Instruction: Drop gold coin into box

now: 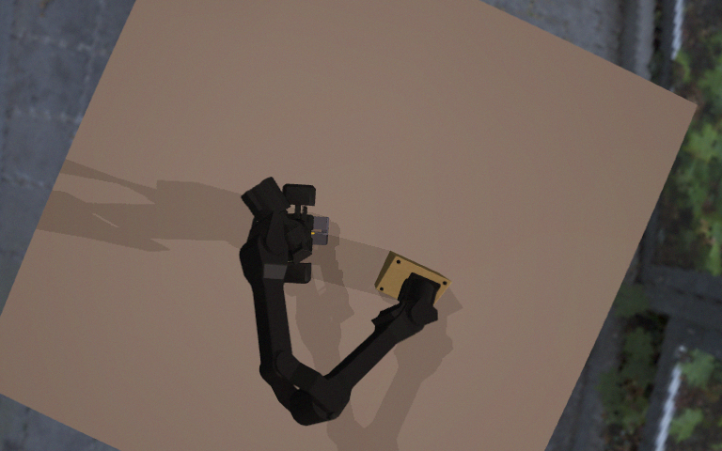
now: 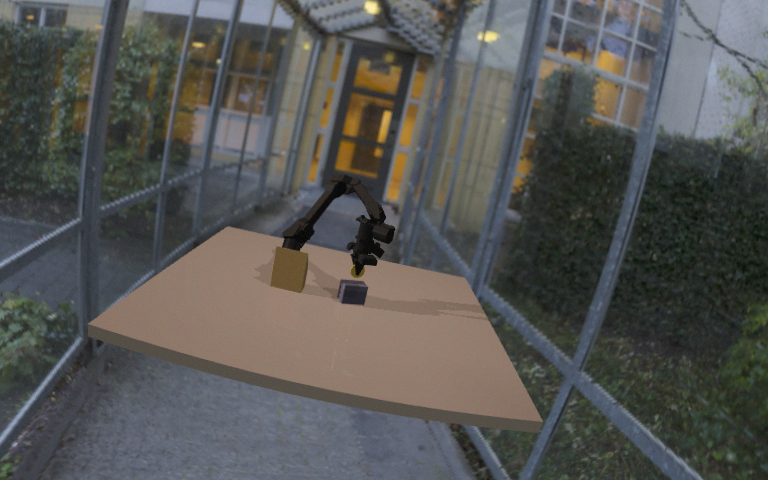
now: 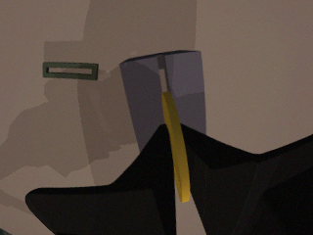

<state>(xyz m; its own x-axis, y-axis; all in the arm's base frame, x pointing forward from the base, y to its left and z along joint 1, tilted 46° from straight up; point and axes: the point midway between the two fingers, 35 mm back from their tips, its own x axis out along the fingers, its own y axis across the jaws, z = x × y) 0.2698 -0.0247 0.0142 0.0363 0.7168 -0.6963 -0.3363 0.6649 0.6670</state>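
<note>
Right now the gold coin is 2 cm above my gripper tip.
</note>
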